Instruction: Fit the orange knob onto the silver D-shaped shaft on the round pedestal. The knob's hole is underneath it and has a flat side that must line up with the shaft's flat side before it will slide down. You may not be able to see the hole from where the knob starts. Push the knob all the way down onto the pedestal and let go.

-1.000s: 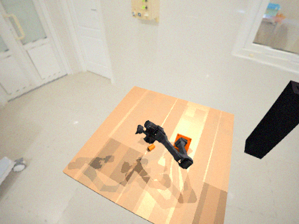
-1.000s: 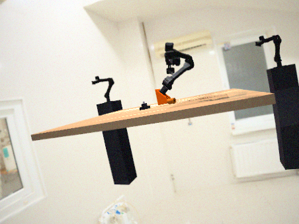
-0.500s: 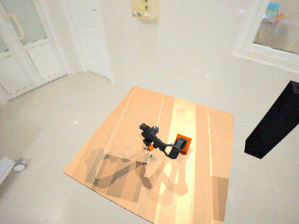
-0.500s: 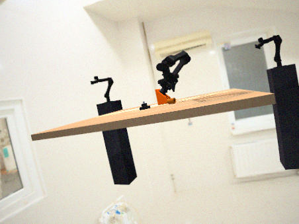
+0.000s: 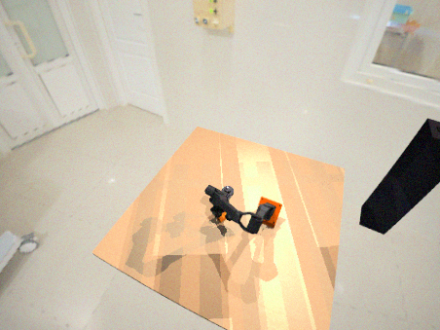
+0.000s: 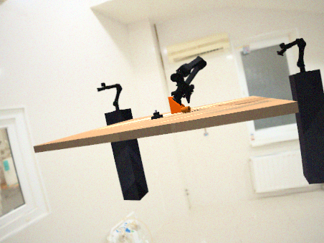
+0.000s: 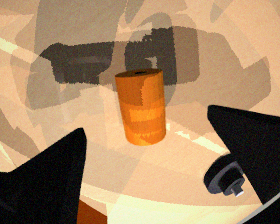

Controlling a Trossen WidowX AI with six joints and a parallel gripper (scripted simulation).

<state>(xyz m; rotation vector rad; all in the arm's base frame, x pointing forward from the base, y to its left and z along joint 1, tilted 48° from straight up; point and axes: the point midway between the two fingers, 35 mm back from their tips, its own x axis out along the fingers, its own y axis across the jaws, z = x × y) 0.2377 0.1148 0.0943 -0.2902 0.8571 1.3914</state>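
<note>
Now: gripper tip 1 cm to the left of the orange knob and 4 cm above it. From my gripper tip the other things lie so: dark round pedestal (7 cm ahead, 20 cm to the right, 3 cm below).
</note>
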